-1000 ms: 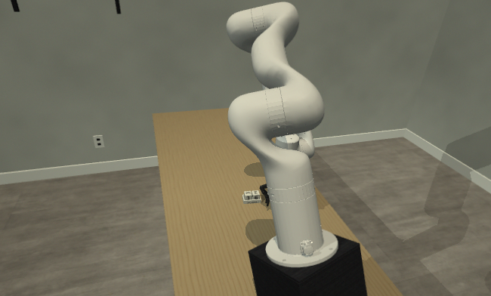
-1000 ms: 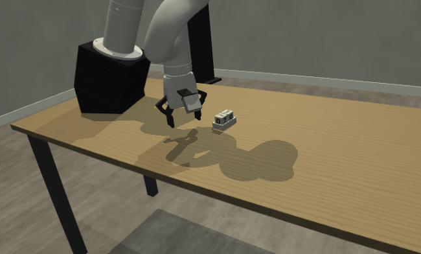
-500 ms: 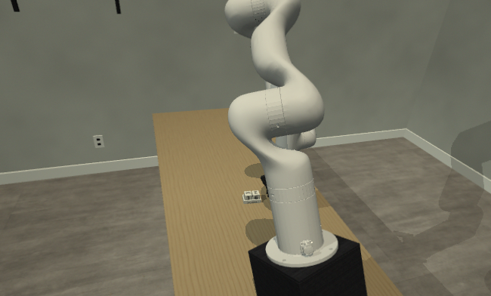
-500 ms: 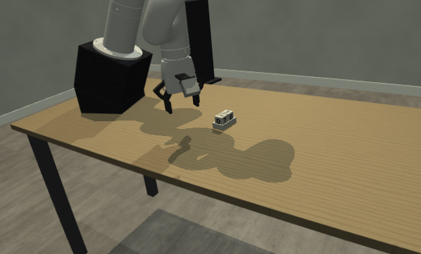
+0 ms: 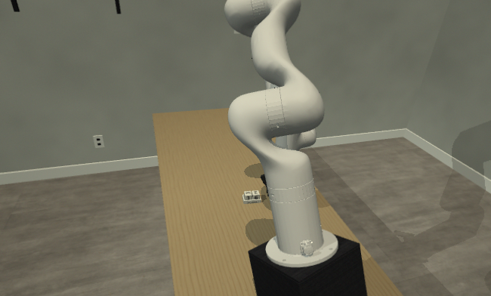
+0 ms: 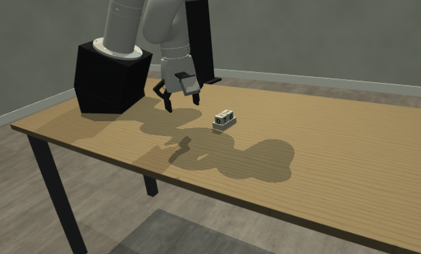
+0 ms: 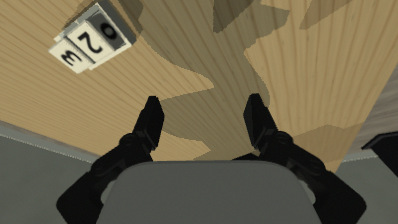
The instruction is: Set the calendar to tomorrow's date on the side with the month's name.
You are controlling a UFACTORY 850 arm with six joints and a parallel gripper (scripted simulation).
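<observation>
My hand is 10 cm to the right of the small calendar tray, 8 cm short of it and 8 cm above it.
</observation>
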